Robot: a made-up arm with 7 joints. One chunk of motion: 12 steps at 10 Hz.
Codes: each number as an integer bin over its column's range. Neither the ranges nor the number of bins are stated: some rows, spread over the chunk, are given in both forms.
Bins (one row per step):
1: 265 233 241 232 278 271 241
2: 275 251 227 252 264 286 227
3: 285 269 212 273 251 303 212
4: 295 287 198 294 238 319 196
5: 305 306 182 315 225 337 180
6: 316 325 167 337 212 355 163
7: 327 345 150 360 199 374 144
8: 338 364 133 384 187 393 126
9: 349 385 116 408 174 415 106
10: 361 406 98 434 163 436 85
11: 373 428 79 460 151 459 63
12: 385 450 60 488 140 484 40
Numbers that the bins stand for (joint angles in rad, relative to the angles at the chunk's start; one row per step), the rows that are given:
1: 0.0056 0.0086 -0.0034 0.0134 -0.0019 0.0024 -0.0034
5: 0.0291 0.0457 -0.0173 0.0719 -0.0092 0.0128 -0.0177
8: 0.0484 0.0752 -0.0288 0.1205 -0.0144 0.0215 -0.0304
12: 0.0760 0.1190 -0.0459 0.1938 -0.0208 0.0358 -0.0506
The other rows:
2: 0.0114 0.0177 -0.0067 0.0275 -0.0038 0.0048 -0.0067
3: 0.0173 0.0269 -0.0102 0.0423 -0.0056 0.0074 -0.0102
4: 0.0232 0.0360 -0.0135 0.0571 -0.0074 0.0099 -0.0140
6: 0.0355 0.0554 -0.0208 0.0874 -0.0110 0.0156 -0.0217
7: 0.0420 0.0655 -0.0248 0.1036 -0.0127 0.0186 -0.0262
9: 0.0549 0.0859 -0.0328 0.1374 -0.0162 0.0250 -0.0351
10: 0.0619 0.0966 -0.0370 0.1558 -0.0177 0.0283 -0.0400
11: 0.0690 0.1078 -0.0414 0.1741 -0.0193 0.0319 -0.0452

